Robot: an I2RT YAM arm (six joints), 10 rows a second.
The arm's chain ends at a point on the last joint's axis. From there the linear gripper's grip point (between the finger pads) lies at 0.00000 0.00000 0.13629 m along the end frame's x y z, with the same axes.
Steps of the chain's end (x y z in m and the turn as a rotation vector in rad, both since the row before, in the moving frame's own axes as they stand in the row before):
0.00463 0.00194 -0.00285 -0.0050 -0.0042 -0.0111
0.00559 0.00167 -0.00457 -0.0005 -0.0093 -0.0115
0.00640 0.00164 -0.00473 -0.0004 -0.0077 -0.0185
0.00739 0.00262 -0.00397 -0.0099 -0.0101 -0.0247
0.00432 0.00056 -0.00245 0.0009 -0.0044 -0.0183
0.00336 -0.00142 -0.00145 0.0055 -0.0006 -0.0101
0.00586 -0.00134 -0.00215 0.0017 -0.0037 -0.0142
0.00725 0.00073 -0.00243 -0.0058 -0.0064 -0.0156
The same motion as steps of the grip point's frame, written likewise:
0.00406 0.00262 -0.00285 -0.0050 -0.0042 -0.0111
0.00432 0.00175 -0.00458 -0.0005 -0.0093 -0.0115
0.00535 0.00170 -0.00473 -0.0004 -0.0077 -0.0185
0.00603 0.00399 -0.00398 -0.0099 -0.0101 -0.0247
0.00372 0.00044 -0.00245 0.0009 -0.0044 -0.0183
0.00327 -0.00217 -0.00145 0.0055 -0.0006 -0.0101
0.00535 -0.00157 -0.00215 0.0017 -0.0037 -0.0142
0.00638 0.00153 -0.00244 -0.0058 -0.0064 -0.0156

